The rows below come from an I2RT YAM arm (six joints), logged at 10 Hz.
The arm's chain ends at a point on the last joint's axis. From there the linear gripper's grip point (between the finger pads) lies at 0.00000 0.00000 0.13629 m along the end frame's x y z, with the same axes.
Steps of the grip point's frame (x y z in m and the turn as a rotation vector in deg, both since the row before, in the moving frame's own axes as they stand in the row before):
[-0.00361 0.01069 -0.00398 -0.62 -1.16 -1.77]
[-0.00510 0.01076 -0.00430 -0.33 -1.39 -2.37]
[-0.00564 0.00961 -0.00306 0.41 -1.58 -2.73]
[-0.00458 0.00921 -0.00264 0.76 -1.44 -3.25]
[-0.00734 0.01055 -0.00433 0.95 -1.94 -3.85]
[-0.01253 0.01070 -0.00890 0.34 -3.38 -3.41]
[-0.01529 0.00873 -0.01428 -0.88 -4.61 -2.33]
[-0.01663 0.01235 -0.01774 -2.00 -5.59 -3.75]
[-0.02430 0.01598 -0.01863 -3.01 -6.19 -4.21]
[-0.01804 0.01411 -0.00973 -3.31 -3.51 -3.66]
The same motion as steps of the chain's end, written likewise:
[-0.00087 0.00917 -0.00394 -0.62 -1.16 -1.77]
[-0.00181 0.00991 -0.00426 -0.33 -1.39 -2.37]
[-0.00186 0.01050 -0.00300 0.41 -1.58 -2.73]
[-0.00111 0.01092 -0.00258 0.76 -1.44 -3.25]
[-0.00265 0.01265 -0.00423 0.95 -1.94 -3.85]
[-0.00448 0.01127 -0.00866 0.34 -3.38 -3.41]
[-0.00438 0.00642 -0.01382 -0.88 -4.61 -2.33]
[-0.00352 0.00717 -0.01701 -2.00 -5.59 -3.75]
[-0.00989 0.00830 -0.01765 -3.01 -6.19 -4.21]
[-0.00996 0.00598 -0.00925 -3.31 -3.51 -3.66]

